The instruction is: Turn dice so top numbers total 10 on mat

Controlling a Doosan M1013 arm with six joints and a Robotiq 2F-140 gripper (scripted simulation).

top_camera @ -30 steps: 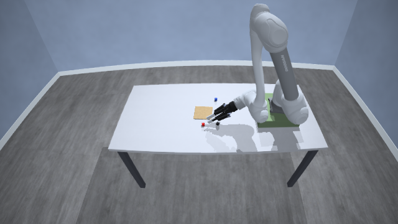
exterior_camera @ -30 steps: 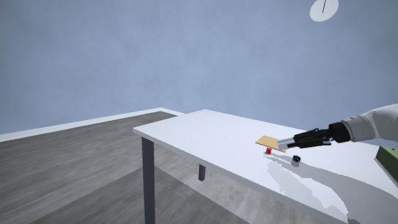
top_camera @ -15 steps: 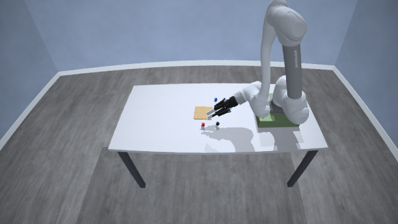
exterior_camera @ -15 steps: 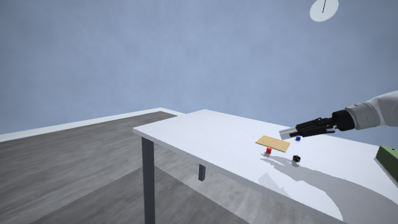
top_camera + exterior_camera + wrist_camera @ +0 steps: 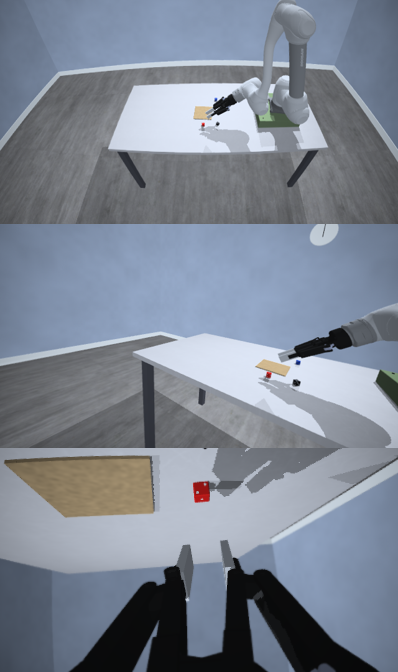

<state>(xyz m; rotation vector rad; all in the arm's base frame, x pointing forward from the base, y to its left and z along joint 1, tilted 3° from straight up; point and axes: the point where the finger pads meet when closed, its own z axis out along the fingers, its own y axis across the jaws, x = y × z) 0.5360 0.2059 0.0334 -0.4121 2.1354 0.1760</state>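
My gripper is now 110 mm above the red die, 50 mm short of it and 20 mm to the right of it. Also, from my hand: black die: 110 mm below, 50 mm behind; blue die: 270 mm to the right, 110 mm below, 10 mm behind; tan mat: 110 mm to the right, 110 mm below, 70 mm ahead.
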